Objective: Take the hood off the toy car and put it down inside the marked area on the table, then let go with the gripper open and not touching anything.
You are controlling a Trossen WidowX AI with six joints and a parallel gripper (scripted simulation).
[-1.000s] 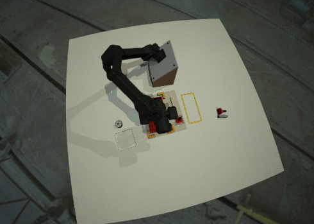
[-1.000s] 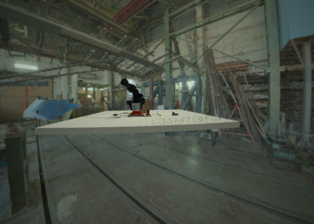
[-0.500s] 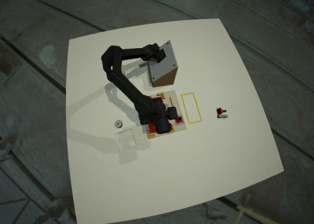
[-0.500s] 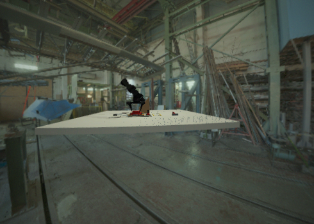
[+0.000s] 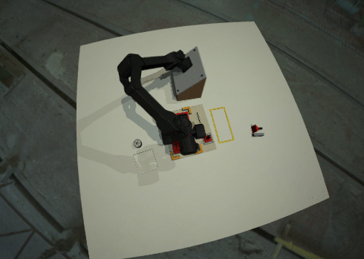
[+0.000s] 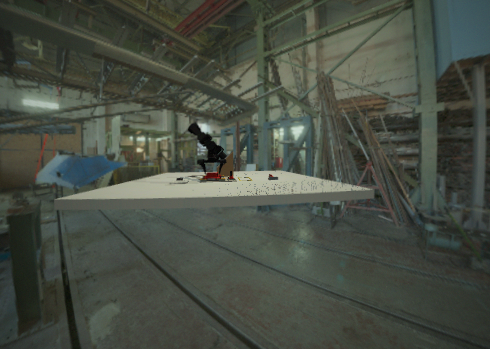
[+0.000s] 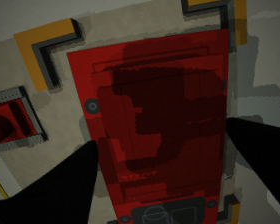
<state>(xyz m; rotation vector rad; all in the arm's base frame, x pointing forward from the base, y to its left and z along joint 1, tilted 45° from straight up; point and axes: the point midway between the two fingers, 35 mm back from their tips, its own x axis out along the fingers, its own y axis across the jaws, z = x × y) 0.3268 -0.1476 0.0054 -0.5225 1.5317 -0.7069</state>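
My gripper tip is right at the red hood.
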